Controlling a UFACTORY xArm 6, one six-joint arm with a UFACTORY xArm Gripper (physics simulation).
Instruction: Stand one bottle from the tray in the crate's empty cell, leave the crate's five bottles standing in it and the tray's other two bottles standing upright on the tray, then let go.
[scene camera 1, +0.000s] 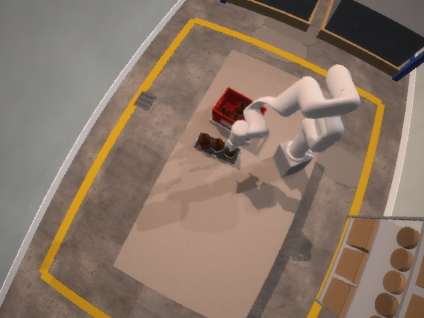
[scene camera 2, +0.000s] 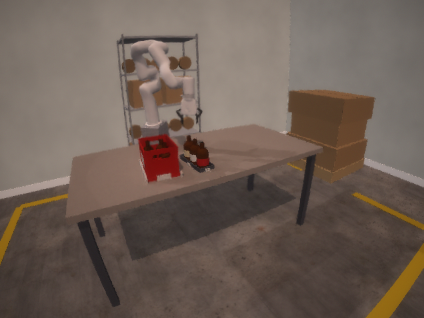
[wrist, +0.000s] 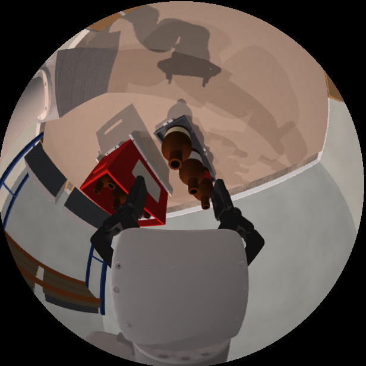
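Pixels of known places: gripper, fingertip midpoint: (scene camera 2: 189, 123); arm's base at its link origin: (scene camera 1: 296, 151) (scene camera 2: 153, 123).
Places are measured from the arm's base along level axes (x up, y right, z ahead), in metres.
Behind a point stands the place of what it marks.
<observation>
Three brown bottles stand upright in a row on the dark tray (scene camera 1: 235, 160) @[y -0.153, x -0.170, z 0.298 m] (scene camera 2: 205, 169) @[y -0.110, x -0.181, z 0.577 m] (wrist: 160, 131): a red-labelled bottle (scene camera 1: 204, 140) @[y -0.141, x -0.073, z 0.512 m] (scene camera 2: 202, 156) @[y -0.107, x -0.108, z 0.552 m] (wrist: 205, 191) at one end, a middle bottle (scene camera 1: 217, 145) @[y -0.138, x -0.073, z 0.430 m] (wrist: 192, 172) and a cream-labelled bottle (scene camera 1: 230, 154) @[y -0.153, x -0.086, z 0.339 m] (scene camera 2: 188, 148) @[y -0.103, x -0.109, z 0.376 m] (wrist: 177, 145) at the other end. The red crate (scene camera 1: 218, 116) @[y 0.031, x -0.065, z 0.499 m] (scene camera 2: 163, 168) @[y 0.126, x -0.132, z 0.531 m] (wrist: 120, 159) stands beside the tray with brown bottles in it; its cells are partly hidden. My gripper (scene camera 2: 190, 120) @[y -0.142, x 0.039, z 0.332 m] (wrist: 179, 185) is open and empty, above the tray's cream-labelled end, higher than the bottle tops. In scene camera 1 the arm hides the fingers.
The crate and tray stand close together on the table (scene camera 1: 180, 200) @[y -0.520, x -0.196, z 0.506 m] (scene camera 2: 245, 145) @[y -0.596, x -0.195, z 0.342 m], near its long edge away from the arm's base (scene camera 1: 294, 157) @[y -0.048, x 0.018, z 0.005 m]. A shelf rack (scene camera 2: 198, 90) stands behind the arm. Cardboard boxes (scene camera 2: 330, 117) are stacked on the floor beyond the table.
</observation>
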